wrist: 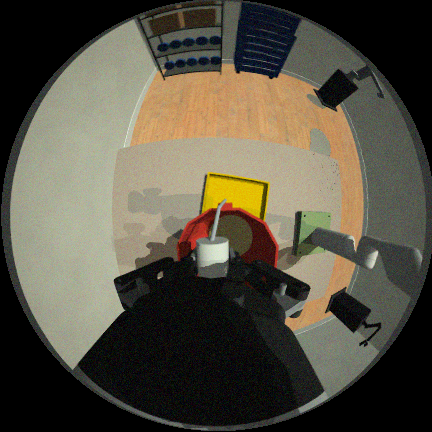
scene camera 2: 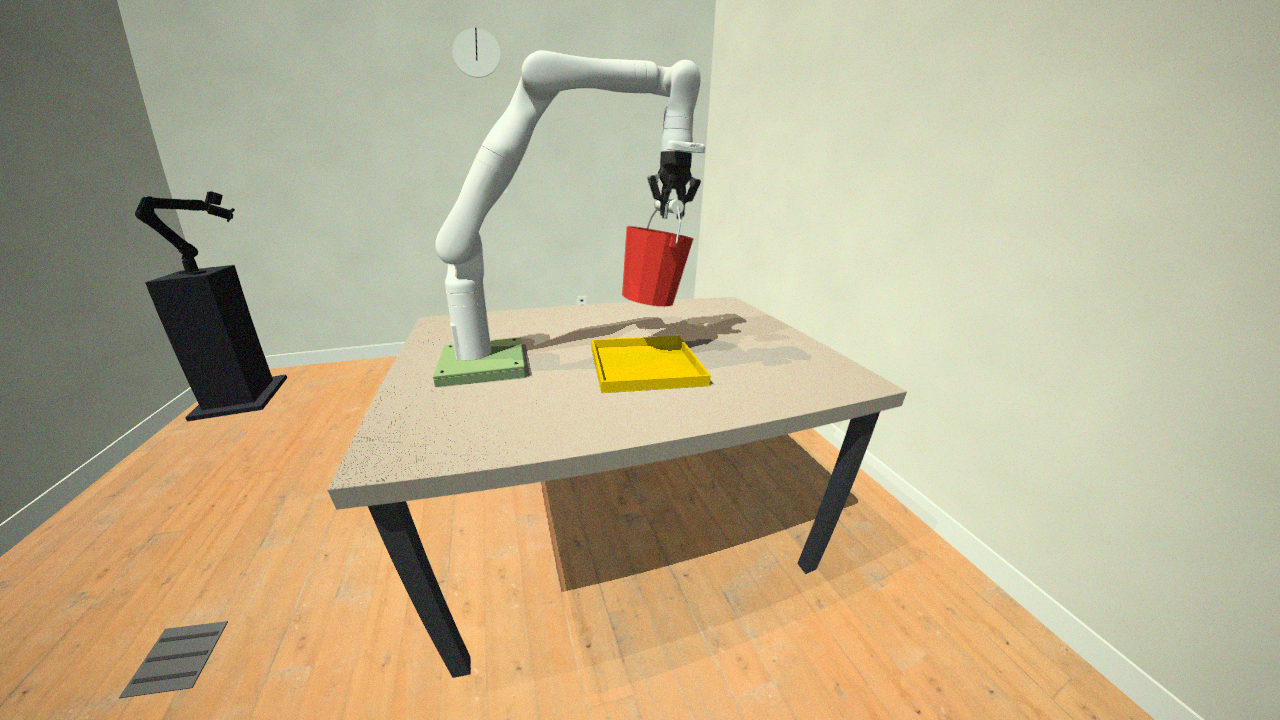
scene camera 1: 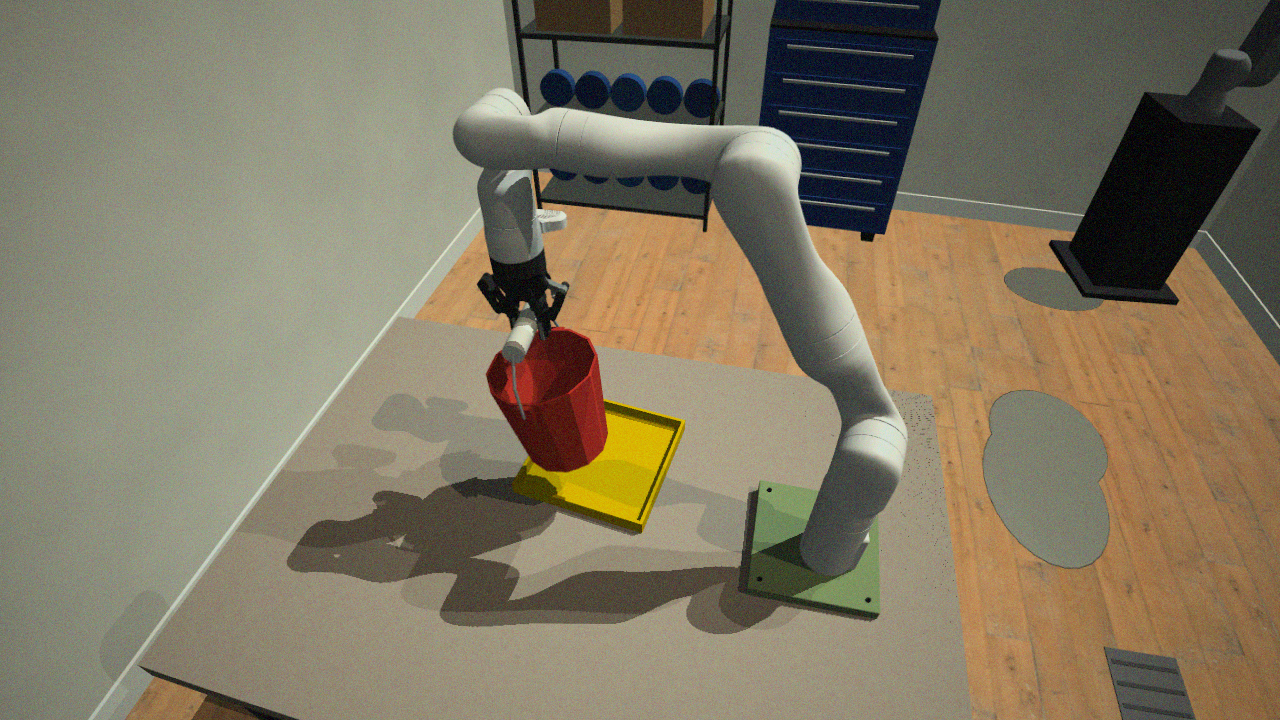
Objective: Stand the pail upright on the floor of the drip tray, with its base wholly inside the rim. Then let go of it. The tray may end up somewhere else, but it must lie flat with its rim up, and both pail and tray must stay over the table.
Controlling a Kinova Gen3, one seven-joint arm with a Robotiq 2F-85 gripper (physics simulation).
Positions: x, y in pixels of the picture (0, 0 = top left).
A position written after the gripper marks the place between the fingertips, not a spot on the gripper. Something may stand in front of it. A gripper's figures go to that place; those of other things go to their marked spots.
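Labels:
The gripper (scene camera 1: 532, 335) is 98 cm from the lens, and there's a yellow drip tray (scene camera 1: 620, 486) at 123 cm from the lens.

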